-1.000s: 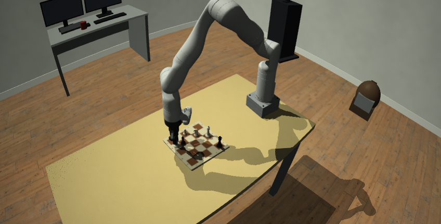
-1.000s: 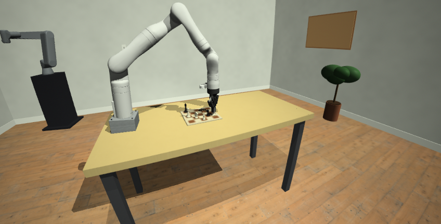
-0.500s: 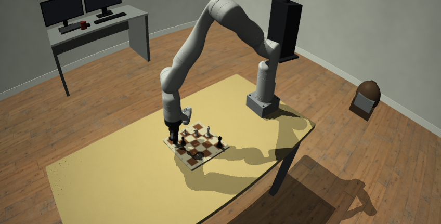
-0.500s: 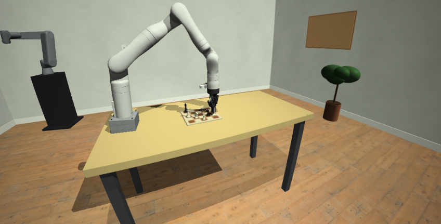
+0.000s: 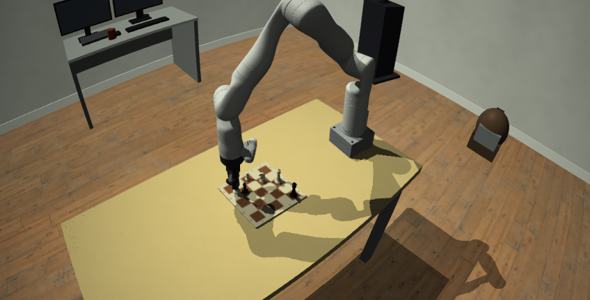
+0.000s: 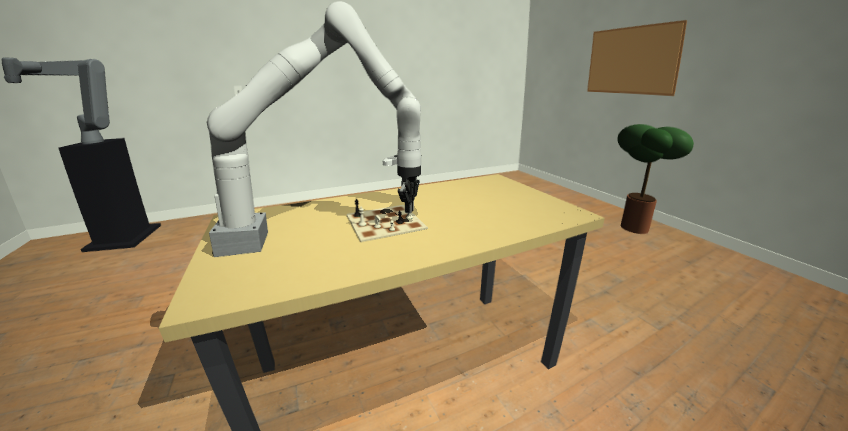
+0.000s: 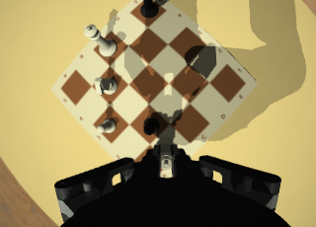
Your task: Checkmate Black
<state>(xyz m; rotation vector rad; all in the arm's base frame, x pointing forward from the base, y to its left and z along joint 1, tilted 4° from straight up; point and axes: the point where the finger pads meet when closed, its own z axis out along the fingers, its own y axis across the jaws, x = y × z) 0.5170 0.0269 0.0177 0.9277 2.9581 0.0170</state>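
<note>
My gripper is now 30 mm past the black pawn and 30 mm above it. Round my hand: small white piece (70 mm behind, 50 mm to the right, 40 mm below); chessboard (80 mm behind, 30 mm to the left, 60 mm below); tall white piece (160 mm behind, 10 mm to the left, 20 mm below).
</note>
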